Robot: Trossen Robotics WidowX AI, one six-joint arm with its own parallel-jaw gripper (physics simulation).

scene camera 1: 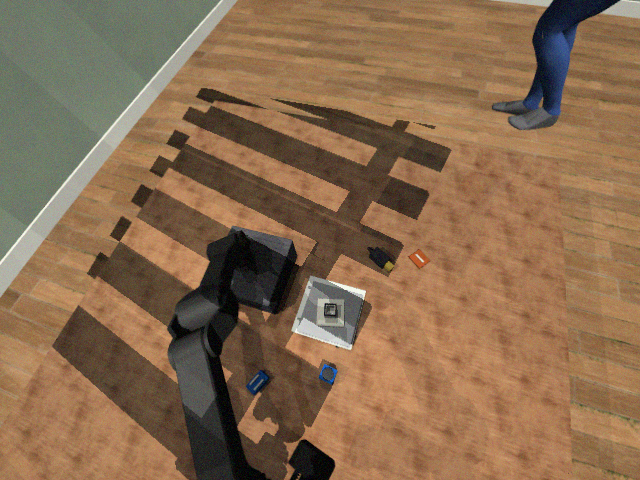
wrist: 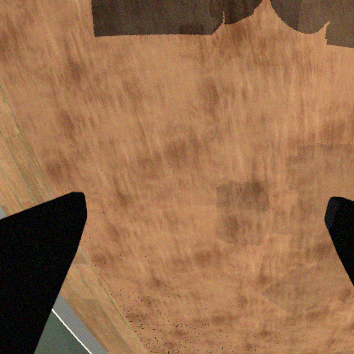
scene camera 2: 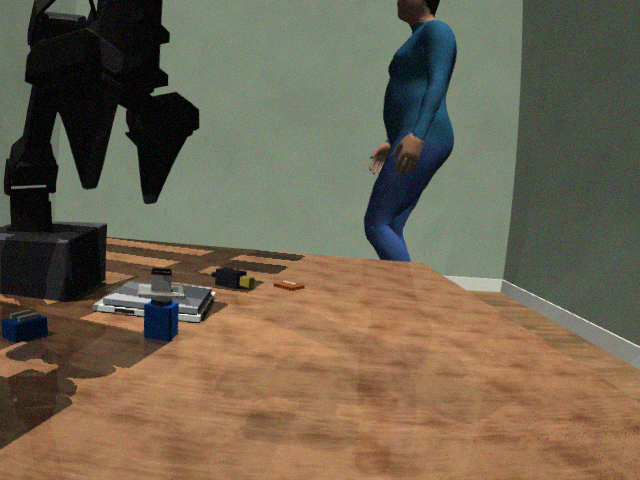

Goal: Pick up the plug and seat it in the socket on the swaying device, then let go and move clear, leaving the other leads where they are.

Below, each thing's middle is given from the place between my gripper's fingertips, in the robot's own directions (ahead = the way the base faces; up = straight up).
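I see the device [scene camera 1: 330, 313], and it sits 37 cm to the left of my hand, 5 cm behind it and 15 cm below it.
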